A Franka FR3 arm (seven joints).
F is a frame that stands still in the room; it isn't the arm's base.
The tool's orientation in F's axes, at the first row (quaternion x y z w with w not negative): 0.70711 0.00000 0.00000 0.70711
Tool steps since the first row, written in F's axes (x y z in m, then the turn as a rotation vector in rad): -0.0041 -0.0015 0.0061 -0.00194 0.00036 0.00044; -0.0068 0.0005 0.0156 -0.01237 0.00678 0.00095; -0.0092 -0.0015 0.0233 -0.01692 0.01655 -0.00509; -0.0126 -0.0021 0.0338 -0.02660 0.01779 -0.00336; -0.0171 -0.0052 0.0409 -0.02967 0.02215 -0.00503; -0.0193 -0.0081 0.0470 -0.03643 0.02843 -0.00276; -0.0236 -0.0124 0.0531 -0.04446 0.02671 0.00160; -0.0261 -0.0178 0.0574 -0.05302 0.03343 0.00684
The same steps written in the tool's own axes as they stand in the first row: -0.0041 0.0061 0.0015 -0.00194 0.00044 -0.00036; -0.0068 0.0156 -0.0005 -0.01237 0.00095 -0.00678; -0.0092 0.0233 0.0015 -0.01692 -0.00509 -0.01655; -0.0126 0.0338 0.0021 -0.02660 -0.00336 -0.01779; -0.0171 0.0409 0.0052 -0.02967 -0.00503 -0.02215; -0.0193 0.0470 0.0081 -0.03643 -0.00276 -0.02843; -0.0236 0.0531 0.0124 -0.04446 0.00160 -0.02671; -0.0261 0.0574 0.0178 -0.05302 0.00684 -0.03343
